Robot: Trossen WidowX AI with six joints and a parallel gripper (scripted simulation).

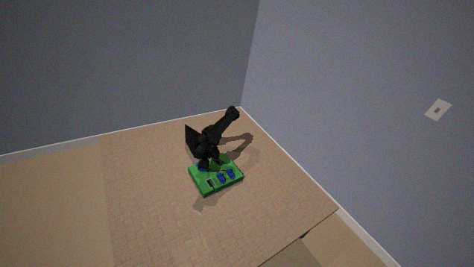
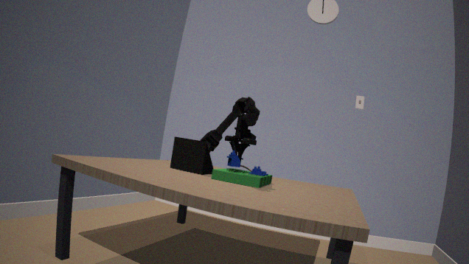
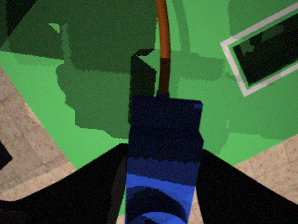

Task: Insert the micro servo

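Now: the green deck 100 mm below my gripper tip, 70 mm to the left of it and 20 mm behind it.
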